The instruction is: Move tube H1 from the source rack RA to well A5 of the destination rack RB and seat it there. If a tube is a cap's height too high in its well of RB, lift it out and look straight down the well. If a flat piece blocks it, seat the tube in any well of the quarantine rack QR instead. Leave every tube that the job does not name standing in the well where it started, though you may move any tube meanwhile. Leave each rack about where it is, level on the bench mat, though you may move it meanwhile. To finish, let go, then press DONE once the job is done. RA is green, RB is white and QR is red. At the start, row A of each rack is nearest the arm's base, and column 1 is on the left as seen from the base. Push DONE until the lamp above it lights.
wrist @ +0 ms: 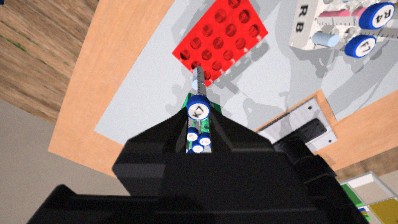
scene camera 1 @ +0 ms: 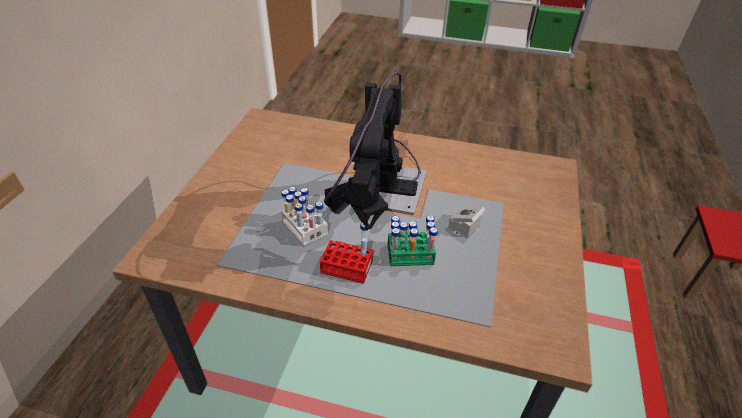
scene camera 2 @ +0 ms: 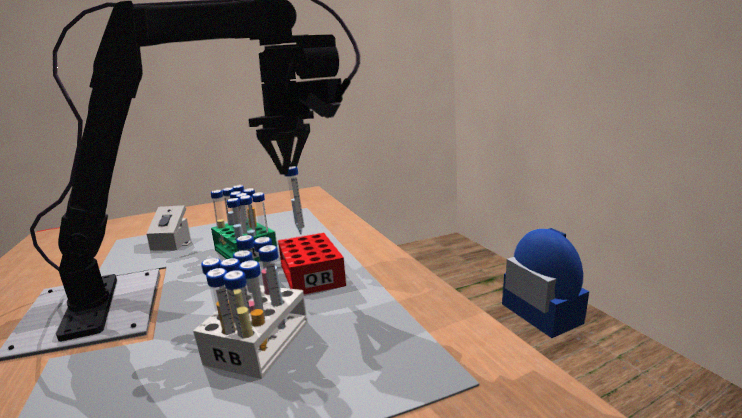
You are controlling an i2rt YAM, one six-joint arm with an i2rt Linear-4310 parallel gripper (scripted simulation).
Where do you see a red rack QR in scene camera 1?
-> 343,264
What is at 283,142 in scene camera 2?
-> The gripper.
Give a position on a grey done button box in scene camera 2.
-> At 176,234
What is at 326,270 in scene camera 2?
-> A red rack QR.
